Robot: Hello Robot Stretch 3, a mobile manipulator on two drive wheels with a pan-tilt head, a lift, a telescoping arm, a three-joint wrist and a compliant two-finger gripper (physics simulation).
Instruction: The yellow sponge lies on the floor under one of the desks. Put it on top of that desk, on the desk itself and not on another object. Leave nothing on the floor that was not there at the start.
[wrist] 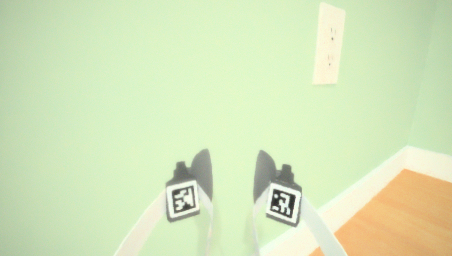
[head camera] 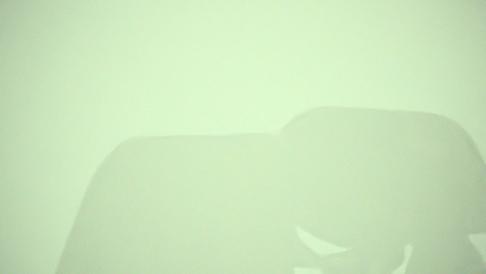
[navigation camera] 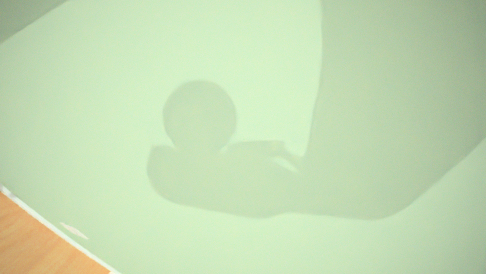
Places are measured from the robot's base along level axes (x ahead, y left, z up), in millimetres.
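Pixels of known places: gripper, fingertip midpoint: (wrist: pixel 233 167).
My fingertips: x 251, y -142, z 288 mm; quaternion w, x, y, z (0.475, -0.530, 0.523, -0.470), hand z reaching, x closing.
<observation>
Behind a point stands the place of what it marks.
My gripper (wrist: pixel 233 167) @(x 251, y -142, z 288 mm) shows in the lower middle of the wrist view. Its two dark fingertips stand apart with green wall visible between them, so it is open and empty. The yellow sponge and the desks do not show in the head, navigation or wrist view.
A green wall (head camera: pixel 225 60) @(x 251, y -48, z 1242 mm) (navigation camera: pixel 100 100) @(x 133, y 92, z 1076 mm) (wrist: pixel 125 75) @(x 257, y -55, z 361 mm) faces me closely, with grey shadows on it in the head and navigation views. A white outlet plate (wrist: pixel 329 45) @(x 444, y -283, z 401 mm) (navigation camera: pixel 74 230) @(x 428, y -266, z 448 mm) is on it. A white baseboard (wrist: pixel 372 181) @(x 638, y -526, z 69 mm) borders the wooden floor (wrist: pixel 400 220) @(x 561, y -570, z 0 mm) (navigation camera: pixel 35 240) @(x 469, y -436, z 1 mm). A wall corner is at right in the wrist view.
</observation>
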